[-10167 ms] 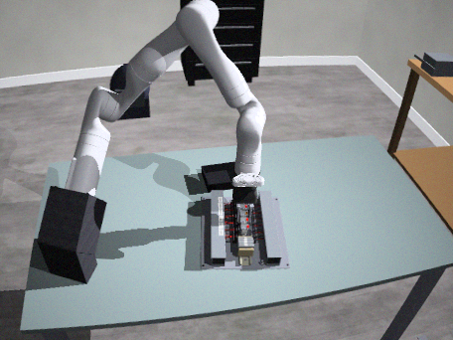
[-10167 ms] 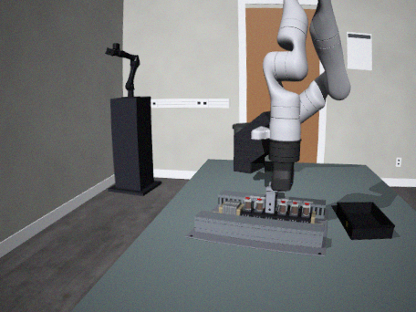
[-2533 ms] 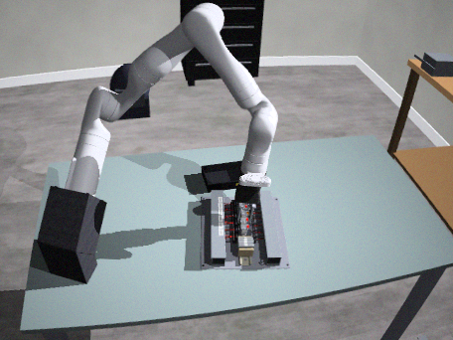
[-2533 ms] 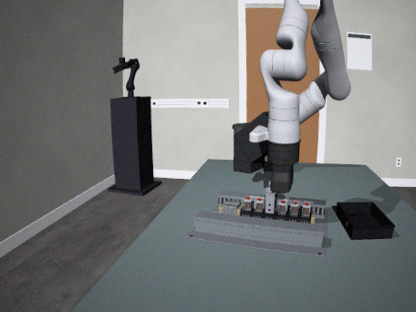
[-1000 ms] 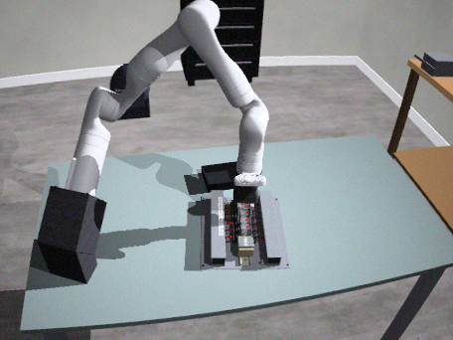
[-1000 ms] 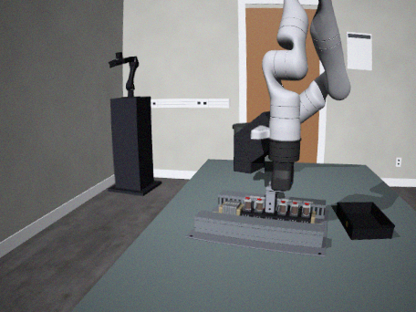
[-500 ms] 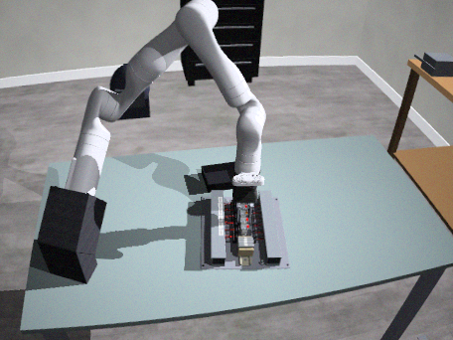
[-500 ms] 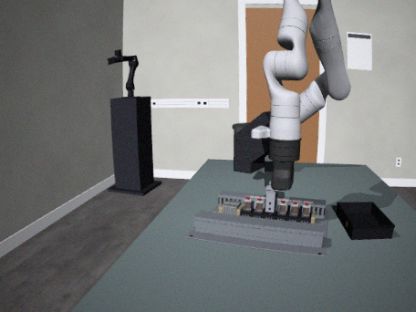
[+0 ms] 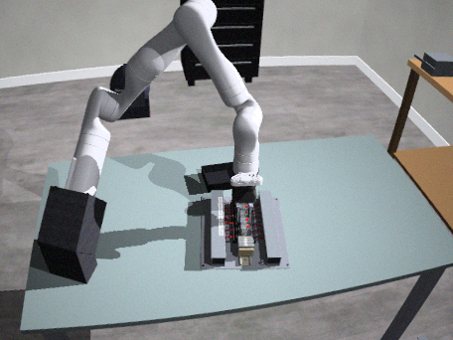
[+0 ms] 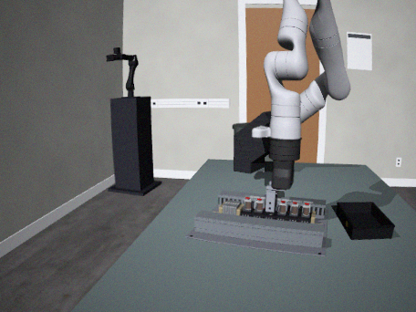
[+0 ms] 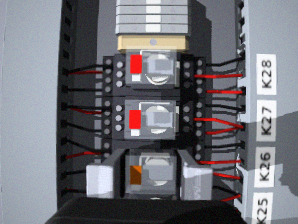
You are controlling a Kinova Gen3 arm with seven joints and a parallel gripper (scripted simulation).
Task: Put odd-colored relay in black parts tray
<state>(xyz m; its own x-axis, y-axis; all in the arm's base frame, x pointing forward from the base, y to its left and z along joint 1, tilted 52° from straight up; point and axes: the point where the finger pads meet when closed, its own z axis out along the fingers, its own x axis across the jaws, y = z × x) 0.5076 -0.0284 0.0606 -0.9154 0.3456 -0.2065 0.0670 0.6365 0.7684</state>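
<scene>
Right now my hand is 1 cm above the relay. Also, from my hand: black parts tray: 3 cm behind, 25 cm to the left, 4 cm below.
</scene>
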